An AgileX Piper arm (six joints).
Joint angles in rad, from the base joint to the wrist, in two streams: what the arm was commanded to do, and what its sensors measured. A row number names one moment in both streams.
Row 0, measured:
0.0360, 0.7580, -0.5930, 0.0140, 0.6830, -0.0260
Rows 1 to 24, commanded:
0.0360, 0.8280, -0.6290, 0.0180, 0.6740, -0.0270
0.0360, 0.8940, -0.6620, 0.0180, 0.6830, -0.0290
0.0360, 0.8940, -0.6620, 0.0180, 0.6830, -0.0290
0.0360, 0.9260, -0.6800, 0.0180, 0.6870, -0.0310
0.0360, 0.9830, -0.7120, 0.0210, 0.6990, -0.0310
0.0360, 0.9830, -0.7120, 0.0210, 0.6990, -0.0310
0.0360, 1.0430, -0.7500, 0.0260, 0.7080, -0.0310
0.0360, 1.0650, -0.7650, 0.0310, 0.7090, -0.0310
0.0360, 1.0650, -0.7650, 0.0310, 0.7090, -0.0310
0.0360, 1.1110, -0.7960, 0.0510, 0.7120, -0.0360
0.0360, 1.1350, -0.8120, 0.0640, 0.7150, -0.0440
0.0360, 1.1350, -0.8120, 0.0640, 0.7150, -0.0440
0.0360, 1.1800, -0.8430, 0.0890, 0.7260, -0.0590
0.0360, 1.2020, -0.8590, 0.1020, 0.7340, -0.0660
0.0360, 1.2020, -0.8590, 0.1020, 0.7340, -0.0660
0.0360, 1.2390, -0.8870, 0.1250, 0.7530, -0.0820
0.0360, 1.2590, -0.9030, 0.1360, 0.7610, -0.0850
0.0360, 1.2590, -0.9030, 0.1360, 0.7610, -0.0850
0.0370, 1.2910, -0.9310, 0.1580, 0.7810, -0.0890
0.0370, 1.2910, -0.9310, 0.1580, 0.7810, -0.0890
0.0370, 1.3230, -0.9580, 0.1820, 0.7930, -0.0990
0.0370, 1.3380, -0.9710, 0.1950, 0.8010, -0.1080
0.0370, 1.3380, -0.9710, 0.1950, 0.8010, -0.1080
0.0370, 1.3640, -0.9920, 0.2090, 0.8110, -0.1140
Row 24, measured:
0.0360, 1.3300, -0.9600, 0.1770, 0.7880, -0.0890
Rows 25 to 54, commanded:
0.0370, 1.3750, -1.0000, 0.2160, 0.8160, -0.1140
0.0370, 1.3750, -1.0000, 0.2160, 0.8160, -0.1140
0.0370, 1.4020, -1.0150, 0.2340, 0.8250, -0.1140
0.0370, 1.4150, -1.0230, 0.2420, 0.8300, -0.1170
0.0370, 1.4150, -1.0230, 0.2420, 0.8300, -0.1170
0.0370, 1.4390, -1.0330, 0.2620, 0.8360, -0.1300
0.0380, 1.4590, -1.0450, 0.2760, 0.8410, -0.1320
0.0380, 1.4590, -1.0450, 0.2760, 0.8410, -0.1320
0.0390, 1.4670, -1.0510, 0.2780, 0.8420, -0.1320
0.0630, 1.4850, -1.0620, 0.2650, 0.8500, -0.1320
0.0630, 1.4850, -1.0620, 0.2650, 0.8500, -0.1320
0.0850, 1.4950, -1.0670, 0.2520, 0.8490, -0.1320
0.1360, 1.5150, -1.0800, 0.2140, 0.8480, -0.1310
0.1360, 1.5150, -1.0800, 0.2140, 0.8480, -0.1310
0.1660, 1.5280, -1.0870, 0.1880, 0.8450, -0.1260
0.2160, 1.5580, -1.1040, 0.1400, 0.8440, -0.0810
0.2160, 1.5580, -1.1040, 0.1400, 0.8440, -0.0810
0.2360, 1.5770, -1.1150, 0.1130, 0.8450, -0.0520
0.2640, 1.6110, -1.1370, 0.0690, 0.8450, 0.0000
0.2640, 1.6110, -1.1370, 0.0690, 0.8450, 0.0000
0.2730, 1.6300, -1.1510, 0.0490, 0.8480, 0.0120
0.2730, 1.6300, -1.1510, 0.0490, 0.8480, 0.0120
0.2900, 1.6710, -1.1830, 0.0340, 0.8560, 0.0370
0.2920, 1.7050, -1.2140, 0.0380, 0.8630, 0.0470
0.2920, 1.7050, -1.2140, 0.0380, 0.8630, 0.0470
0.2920, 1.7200, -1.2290, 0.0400, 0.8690, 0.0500
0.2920, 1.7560, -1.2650, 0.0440, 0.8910, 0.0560
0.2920, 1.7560, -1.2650, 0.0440, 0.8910, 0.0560
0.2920, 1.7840, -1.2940, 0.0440, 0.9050, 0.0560
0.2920, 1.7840, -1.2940, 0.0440, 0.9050, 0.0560
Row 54, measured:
0.2910, 1.7480, -1.2550, 0.0500, 0.8760, 0.0460
